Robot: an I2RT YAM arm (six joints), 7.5 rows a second.
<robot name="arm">
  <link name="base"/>
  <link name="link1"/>
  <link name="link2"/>
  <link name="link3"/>
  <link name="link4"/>
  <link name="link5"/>
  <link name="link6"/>
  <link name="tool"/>
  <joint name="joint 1" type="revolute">
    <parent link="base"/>
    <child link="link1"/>
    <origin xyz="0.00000 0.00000 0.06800" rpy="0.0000 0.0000 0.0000"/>
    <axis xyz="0 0 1"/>
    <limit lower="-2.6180" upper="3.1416"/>
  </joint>
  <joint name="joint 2" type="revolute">
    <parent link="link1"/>
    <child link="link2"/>
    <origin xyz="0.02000 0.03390 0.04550" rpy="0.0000 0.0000 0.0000"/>
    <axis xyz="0 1 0"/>
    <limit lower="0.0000" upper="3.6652"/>
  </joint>
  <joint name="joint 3" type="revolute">
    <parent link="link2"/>
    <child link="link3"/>
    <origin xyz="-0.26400 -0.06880 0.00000" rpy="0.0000 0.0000 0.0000"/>
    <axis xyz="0 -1 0"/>
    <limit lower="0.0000" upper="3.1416"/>
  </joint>
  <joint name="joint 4" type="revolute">
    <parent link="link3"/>
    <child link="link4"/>
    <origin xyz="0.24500 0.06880 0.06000" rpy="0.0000 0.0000 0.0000"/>
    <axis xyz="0 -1 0"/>
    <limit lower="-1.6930" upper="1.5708"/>
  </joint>
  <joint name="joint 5" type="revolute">
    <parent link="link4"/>
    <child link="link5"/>
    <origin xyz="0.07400 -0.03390 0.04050" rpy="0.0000 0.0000 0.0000"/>
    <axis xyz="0 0 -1"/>
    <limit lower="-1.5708" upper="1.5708"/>
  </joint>
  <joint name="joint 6" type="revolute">
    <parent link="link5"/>
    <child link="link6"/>
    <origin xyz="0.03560 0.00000 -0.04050" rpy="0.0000 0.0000 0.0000"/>
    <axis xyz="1 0 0"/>
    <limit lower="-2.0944" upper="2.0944"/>
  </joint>
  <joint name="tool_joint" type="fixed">
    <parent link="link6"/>
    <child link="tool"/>
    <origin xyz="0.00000 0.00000 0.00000" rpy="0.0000 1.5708 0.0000"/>
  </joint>
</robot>
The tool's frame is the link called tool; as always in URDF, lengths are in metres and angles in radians.
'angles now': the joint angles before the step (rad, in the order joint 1, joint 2, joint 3, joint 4, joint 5, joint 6). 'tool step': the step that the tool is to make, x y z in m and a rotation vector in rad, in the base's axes. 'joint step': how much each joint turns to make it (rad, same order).
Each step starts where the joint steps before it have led.
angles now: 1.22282 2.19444 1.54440 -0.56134 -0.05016 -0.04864
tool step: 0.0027 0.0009 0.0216 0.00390 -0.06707 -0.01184
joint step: -0.00007 -0.03284 0.03386 -0.04037 0.06177 -0.01151
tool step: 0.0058 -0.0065 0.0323 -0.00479 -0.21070 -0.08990
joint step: 0.00012 -0.07247 0.00390 -0.00886 0.21901 0.00088
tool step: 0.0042 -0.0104 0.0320 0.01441 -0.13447 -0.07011
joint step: -0.00655 -0.07534 0.00012 -0.01555 0.13693 -0.00007
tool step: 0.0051 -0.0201 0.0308 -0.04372 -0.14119 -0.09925
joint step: -0.01520 -0.07955 -0.00016 -0.07027 0.16979 0.00007
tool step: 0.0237 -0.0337 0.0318 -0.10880 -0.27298 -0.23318
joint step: -0.06360 -0.07354 -0.00005 -0.06675 0.33917 -0.00024
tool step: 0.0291 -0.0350 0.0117 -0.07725 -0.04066 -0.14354
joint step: -0.10357 -0.03691 0.00017 -0.08684 0.08231 0.00050
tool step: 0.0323 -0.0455 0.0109 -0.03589 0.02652 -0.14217
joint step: -0.14031 -0.04146 -0.00032 -0.08895 -0.00035 0.00395
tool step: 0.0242 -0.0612 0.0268 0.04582 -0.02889 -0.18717
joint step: -0.16829 -0.08786 -0.00001 -0.06561 -0.00155 0.03765
